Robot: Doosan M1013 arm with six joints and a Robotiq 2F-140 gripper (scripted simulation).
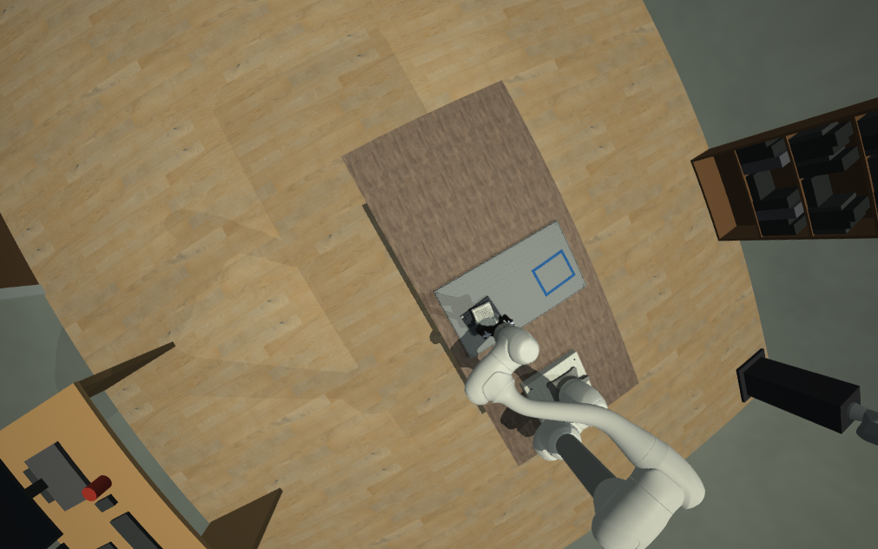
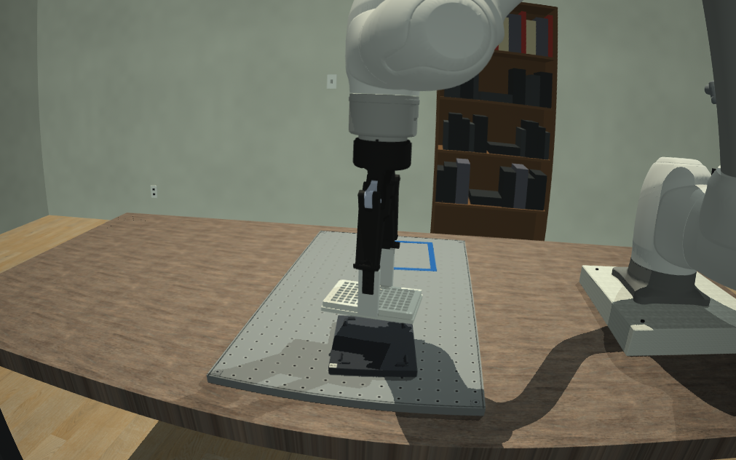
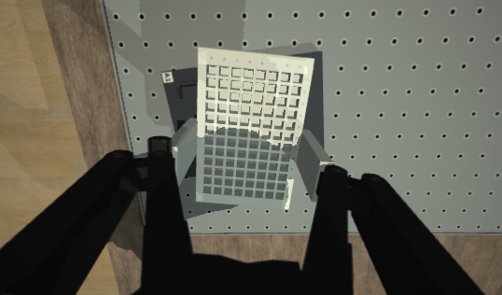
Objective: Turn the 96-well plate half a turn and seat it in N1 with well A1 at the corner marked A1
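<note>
Now: hand 2 cm above the white 96-well plate. Round my hand: A1 label: 4 cm ahead, 8 cm to the left, 9 cm below; then dark plate nest N1: 10 cm below.
</note>
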